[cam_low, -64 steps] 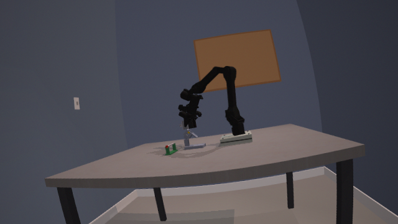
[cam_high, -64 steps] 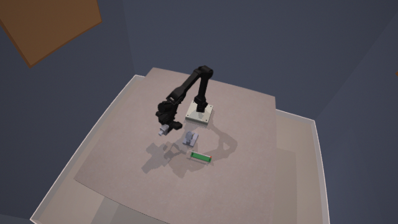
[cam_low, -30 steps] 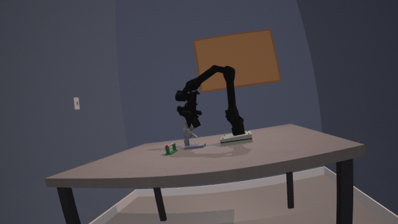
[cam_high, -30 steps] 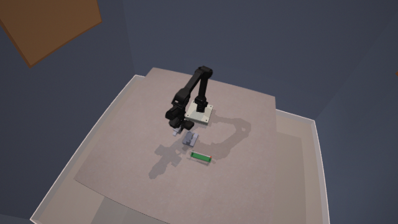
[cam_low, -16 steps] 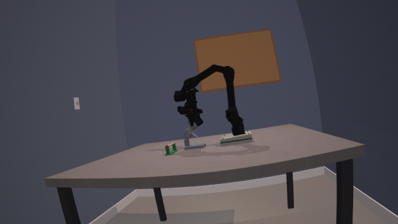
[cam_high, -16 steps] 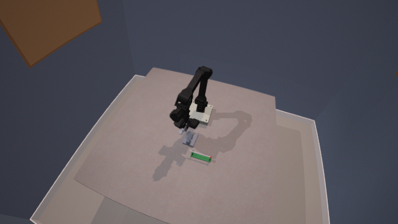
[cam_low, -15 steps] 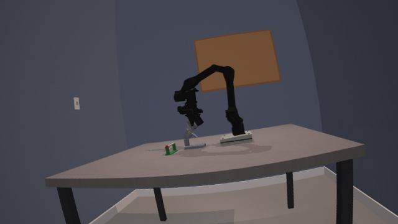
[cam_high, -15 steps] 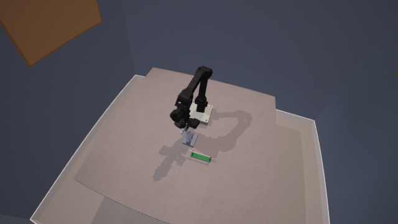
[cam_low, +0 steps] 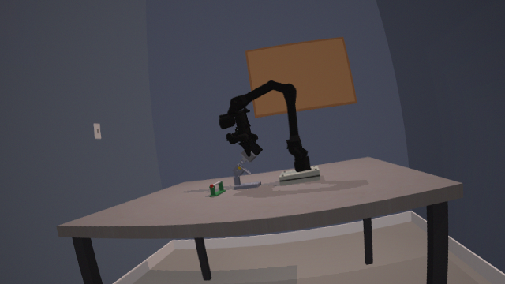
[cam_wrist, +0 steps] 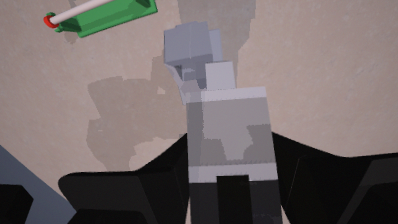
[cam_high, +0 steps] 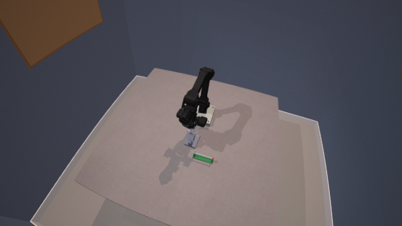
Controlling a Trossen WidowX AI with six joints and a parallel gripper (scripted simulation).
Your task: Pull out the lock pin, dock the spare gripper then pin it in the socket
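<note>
Now: gripper tip 160 mm short of the green cradle, 100 mm to the right of it and 120 mm above it. Also, from my gripper tip: mount block: 50 mm ahead, 10 mm to the left, 80 mm below; then spare gripper: 10 mm above.
</note>
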